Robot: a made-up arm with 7 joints. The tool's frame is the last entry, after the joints. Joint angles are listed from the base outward. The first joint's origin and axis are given. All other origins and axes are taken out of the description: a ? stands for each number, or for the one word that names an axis. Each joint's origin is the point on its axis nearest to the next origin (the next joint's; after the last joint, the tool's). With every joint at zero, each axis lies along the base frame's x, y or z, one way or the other. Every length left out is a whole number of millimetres.
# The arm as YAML. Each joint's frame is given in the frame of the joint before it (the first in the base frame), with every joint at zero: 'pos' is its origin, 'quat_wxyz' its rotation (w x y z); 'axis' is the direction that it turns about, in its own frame. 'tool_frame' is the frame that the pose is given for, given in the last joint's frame.
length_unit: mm
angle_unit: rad
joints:
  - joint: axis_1
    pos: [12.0, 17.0, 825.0]
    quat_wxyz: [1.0, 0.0, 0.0, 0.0]
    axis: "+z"
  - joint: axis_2
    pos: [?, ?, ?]
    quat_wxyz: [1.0, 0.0, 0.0, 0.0]
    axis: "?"
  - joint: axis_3
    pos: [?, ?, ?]
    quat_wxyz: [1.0, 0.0, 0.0, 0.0]
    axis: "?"
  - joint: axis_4
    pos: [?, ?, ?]
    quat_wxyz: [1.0, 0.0, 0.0, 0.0]
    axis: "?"
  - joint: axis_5
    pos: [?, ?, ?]
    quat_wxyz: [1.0, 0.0, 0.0, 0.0]
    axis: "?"
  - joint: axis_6
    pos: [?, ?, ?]
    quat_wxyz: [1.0, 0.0, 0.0, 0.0]
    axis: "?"
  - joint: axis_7
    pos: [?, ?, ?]
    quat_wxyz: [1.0, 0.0, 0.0, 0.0]
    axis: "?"
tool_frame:
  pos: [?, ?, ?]
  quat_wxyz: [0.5, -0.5, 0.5, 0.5]
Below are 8 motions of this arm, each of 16 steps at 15 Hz.
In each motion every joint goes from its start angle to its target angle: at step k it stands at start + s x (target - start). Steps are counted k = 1, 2, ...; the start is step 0. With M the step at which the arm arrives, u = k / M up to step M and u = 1 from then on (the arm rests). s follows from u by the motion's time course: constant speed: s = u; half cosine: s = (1 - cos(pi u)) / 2; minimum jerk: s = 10 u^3 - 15 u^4 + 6 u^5.
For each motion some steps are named. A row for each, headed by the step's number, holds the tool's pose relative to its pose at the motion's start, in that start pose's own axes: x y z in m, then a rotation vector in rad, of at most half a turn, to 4 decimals.
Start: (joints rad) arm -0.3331 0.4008 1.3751 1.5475 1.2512 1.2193 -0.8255
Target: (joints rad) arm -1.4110 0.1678 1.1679 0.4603 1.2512 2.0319 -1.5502
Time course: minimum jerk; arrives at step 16
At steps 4, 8, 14, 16:
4: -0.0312 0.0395 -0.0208 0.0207 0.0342 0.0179
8: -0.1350 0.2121 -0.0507 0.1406 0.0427 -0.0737
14: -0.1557 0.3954 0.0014 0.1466 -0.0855 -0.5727
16: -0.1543 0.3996 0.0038 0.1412 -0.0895 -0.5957

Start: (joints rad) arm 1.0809 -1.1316 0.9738 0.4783 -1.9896 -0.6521 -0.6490
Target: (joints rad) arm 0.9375 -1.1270 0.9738 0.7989 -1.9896 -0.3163 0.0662
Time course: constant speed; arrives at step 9
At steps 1, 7, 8, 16:
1: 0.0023 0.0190 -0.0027 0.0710 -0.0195 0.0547
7: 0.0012 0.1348 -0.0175 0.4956 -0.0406 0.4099
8: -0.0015 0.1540 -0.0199 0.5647 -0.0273 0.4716
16: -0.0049 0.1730 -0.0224 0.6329 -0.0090 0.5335

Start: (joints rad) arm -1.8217 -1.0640 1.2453 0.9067 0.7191 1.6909 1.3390
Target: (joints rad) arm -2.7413 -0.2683 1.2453 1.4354 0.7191 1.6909 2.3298
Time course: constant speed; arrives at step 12
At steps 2, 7, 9, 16:
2: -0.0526 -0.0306 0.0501 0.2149 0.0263 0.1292
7: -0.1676 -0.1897 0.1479 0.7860 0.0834 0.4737
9: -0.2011 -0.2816 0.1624 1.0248 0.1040 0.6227
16: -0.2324 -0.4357 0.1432 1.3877 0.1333 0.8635

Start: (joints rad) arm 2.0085 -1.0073 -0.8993 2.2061 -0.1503 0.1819 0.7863
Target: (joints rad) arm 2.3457 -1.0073 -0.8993 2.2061 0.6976 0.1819 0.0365
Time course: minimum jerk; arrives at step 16
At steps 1, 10, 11, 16:
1: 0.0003 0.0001 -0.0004 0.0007 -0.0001 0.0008
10: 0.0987 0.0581 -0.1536 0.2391 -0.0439 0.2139
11: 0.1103 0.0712 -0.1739 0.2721 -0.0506 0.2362
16: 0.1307 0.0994 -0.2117 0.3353 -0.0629 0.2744

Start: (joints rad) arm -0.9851 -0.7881 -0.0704 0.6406 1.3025 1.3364 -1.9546
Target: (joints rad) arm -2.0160 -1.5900 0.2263 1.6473 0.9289 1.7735 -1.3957
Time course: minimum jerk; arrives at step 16
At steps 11, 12, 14, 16:
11: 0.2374 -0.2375 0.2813 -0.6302 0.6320 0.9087
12: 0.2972 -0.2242 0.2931 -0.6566 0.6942 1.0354
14: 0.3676 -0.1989 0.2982 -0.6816 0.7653 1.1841
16: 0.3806 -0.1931 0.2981 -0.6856 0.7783 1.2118

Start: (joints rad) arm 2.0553 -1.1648 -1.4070 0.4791 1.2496 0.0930 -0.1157
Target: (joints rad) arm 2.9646 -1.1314 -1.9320 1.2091 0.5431 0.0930 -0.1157
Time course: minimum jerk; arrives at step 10
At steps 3, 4, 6, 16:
3: 0.0377 -0.0309 0.0414 -0.0848 0.0246 0.0052
4: 0.0786 -0.0586 0.0761 -0.1724 0.0542 0.0026
6: 0.1911 -0.1101 0.1415 -0.4189 0.1471 -0.0204
16: 0.3012 -0.1288 0.1831 -0.6880 0.2454 -0.0434

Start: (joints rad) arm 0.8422 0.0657 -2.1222 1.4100 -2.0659 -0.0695 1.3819
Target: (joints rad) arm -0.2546 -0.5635 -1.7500 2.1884 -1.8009 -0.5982 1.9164
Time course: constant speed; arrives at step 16
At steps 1, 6, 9, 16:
1: 0.0070 0.0110 -0.0342 0.0874 0.0160 -0.0058
6: -0.0142 0.0856 -0.2223 0.5014 0.1450 -0.1053
9: -0.0809 0.1411 -0.3350 0.7111 0.2554 -0.2250
16: -0.4011 0.2611 -0.5065 0.9822 0.5613 -0.6625

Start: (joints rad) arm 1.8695 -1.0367 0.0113 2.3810 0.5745 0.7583 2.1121
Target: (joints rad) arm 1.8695 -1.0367 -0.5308 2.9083 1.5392 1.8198 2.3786
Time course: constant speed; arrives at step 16
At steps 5, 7, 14, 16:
5: -0.0525 0.0255 -0.0066 0.1609 0.1984 0.0514
7: -0.0750 0.0400 -0.0182 0.1902 0.2915 0.0741
14: -0.1575 0.0896 -0.0955 0.1316 0.6551 0.0919
16: -0.1808 0.0984 -0.1262 0.0732 0.7621 0.0665

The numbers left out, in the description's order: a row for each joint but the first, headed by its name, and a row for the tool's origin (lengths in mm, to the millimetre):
axis_2: xyz 3.0 -22.0 0.0, axis +y
axis_3: xyz -15.0 0.0 465.0, axis +z
axis_4: xyz 27.0 -18.0 0.0, axis -y
axis_5: xyz 73.0 0.0 -314.0, axis -z
axis_6: xyz 20.0 7.0 0.0, axis +y
axis_7: xyz 76.0 0.0 -147.0, axis -z
tool: xyz 1.0 -12.0 0.0

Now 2 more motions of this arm.
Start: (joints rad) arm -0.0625 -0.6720 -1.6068 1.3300 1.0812 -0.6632 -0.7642
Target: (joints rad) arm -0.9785 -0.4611 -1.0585 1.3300 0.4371 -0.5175 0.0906
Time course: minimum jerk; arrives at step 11
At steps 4, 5, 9, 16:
4: -0.0731 -0.0956 0.0074 0.1011 -0.0999 -0.1887
5: -0.1246 -0.1427 0.0167 0.1400 -0.1642 -0.2903
9: -0.2970 -0.2268 0.0764 0.1562 -0.3583 -0.5279
16: -0.3091 -0.2288 0.0830 0.1512 -0.3705 -0.5395

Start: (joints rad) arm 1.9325 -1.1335 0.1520 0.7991 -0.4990 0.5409 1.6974
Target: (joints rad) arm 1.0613 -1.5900 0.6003 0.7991 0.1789 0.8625 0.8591
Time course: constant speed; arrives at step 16
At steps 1, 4, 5, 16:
1: -0.0118 0.0088 -0.0007 -0.0321 0.0143 -0.0347
4: -0.0402 0.0445 -0.0023 -0.1366 0.0672 -0.1321
5: -0.0470 0.0590 -0.0027 -0.1738 0.0883 -0.1622
16: -0.0020 0.2551 -0.0256 -0.6345 0.4508 -0.3921

